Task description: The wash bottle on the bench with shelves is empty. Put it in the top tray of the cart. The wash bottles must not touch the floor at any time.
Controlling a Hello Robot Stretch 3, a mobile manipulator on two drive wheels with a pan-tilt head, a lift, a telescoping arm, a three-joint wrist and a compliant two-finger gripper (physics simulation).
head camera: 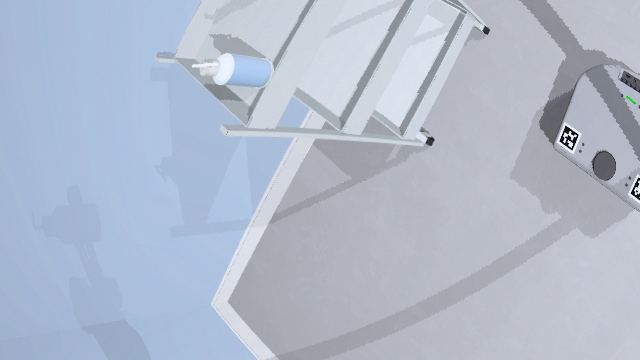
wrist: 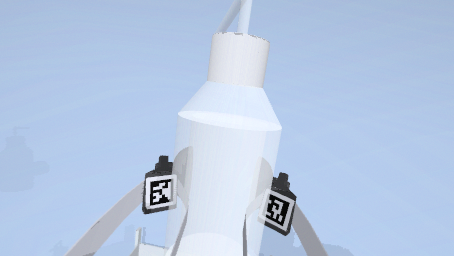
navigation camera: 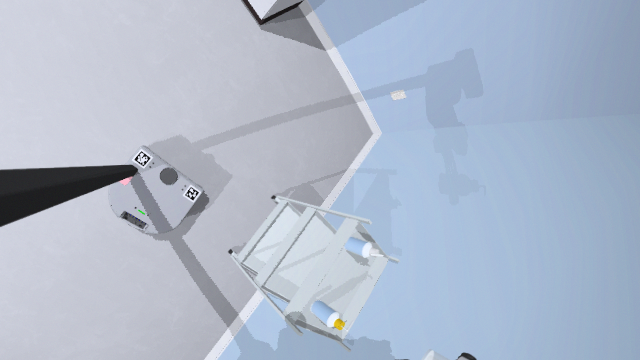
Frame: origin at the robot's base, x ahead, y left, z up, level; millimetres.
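Seen in the pictures: gripper, fingertip midpoint: (wrist: 223, 169); robot's base, link origin: (head camera: 603, 164) (navigation camera: 168, 175).
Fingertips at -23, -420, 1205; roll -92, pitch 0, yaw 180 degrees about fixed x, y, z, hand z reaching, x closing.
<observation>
Pixels of each thing's top centre, then the offset from my fingertips to it, as dx, dy, dz.
- blue-filled bottle with a white cap, top centre: (head camera: 195, 65) (navigation camera: 381, 255) +197, -220, -368
- blue-filled bottle with a yellow cap, top centre: (navigation camera: 349, 329) -78, -250, -368
My gripper (wrist: 223, 169) is shut on the clear, empty wash bottle (wrist: 227, 150), which has a white cap and stands nearly upright between the fingers; its bottom is cut off by the wrist view's lower edge. The light grey cart (head camera: 280, 95) (navigation camera: 326, 266) stands by the blue wall. In its top tray stand a blue-filled bottle with a white cap (head camera: 250, 71) (navigation camera: 357, 246) and, in the navigation view, a blue-filled bottle with a yellow cap (navigation camera: 326, 312). Part of the cart shows at the lower left of the wrist view. The bench with shelves does not show.
My base (head camera: 585, 115) (navigation camera: 155, 192) stands on the grey floor, apart from the cart. The dark mast (navigation camera: 60, 192) crosses the navigation view's left. A wall corner lies beside the cart. A white box with a dark edge (navigation camera: 272, 7) is at the navigation view's top.
</observation>
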